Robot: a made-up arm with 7 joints.
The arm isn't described. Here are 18 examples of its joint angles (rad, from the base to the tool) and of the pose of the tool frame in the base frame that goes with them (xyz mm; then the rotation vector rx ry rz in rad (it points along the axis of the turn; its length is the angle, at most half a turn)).
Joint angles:
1: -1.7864 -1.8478 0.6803 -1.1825 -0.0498 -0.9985 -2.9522
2: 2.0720 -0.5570 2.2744 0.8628 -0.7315 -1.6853 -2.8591
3: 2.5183 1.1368 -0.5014 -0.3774 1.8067 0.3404 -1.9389
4: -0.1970 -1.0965 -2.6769 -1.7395 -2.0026 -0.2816 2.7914
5: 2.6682 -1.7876 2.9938 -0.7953 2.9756 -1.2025 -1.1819
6: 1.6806 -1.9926 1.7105 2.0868 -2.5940 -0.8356 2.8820
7: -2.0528 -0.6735 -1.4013 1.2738 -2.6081 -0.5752 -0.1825
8: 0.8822 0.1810 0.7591 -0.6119 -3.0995 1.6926 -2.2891
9: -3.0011 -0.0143 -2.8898 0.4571 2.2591 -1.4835 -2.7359
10: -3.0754 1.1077 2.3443 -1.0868 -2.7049 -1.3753 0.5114
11: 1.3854 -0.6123 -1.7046 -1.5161 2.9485 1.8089 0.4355
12: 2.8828 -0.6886 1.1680 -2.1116 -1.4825 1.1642 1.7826
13: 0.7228 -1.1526 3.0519 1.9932 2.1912 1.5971 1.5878
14: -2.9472 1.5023 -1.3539 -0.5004 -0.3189 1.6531 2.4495
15: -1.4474 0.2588 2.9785 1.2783 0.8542 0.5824 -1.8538
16: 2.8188 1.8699 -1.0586 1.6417 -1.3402 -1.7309 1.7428
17: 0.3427 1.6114 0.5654 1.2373 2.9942 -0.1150 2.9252
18: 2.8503 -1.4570 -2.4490 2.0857 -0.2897 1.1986 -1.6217
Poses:
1: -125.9 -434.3 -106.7 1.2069 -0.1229 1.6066
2: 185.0 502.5 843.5 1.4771 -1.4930 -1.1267
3: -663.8 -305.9 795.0 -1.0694 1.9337 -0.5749
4: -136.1 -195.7 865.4 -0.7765 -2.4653 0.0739
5: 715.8 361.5 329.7 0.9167 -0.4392 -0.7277
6: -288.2 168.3 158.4 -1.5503 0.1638 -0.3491
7: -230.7 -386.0 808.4 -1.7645 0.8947 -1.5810
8: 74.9 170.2 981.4 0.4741 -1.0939 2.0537
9: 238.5 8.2 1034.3 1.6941 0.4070 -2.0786
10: -700.2 -158.5 533.7 -0.1724 2.5073 0.0533
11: -314.2 87.0 660.8 -0.8210 -0.0430 0.8044
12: 273.7 -250.5 526.9 -1.9448 0.1330 -0.5241
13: -320.9 376.3 200.7 -0.0394 -2.1283 2.2175
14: -745.0 196.2 417.5 0.0659 1.9668 1.4539
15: -14.5 -262.4 948.9 -1.5617 0.7097 0.0515
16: -291.7 -282.6 -50.8 0.6510 -0.0216 0.6862
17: 453.8 -420.0 -35.9 -0.2347 0.7117 2.4263
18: 236.9 -66.9 143.8 0.5160 1.3170 0.6193
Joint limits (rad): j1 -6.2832..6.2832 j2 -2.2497..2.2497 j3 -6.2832..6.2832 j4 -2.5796..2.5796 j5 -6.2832..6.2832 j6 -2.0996..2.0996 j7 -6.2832..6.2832
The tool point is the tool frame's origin. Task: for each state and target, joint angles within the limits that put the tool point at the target. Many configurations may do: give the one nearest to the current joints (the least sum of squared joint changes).
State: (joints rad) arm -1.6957 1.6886 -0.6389 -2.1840 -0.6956 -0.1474 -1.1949
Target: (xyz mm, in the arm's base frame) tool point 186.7 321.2 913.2
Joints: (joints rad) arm -1.6164 1.1027 -0.4383 -1.3783 -0.6906 0.0460 -1.1949
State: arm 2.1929 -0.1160 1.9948 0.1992 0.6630 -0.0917 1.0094
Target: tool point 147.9 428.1 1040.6
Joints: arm 2.4344 -0.3095 2.1323 0.6463 0.6608 0.0663 1.0094
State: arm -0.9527 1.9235 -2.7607 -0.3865 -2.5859 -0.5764 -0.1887
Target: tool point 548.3 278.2 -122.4
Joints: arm -0.7240 1.7562 -2.6151 -1.1576 -2.5415 -0.5217 -0.1887
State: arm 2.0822 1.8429 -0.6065 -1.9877 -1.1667 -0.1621 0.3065
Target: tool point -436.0 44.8 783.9
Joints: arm 2.5349 1.2725 -0.6238 -1.5678 -1.1789 -0.1054 0.3065
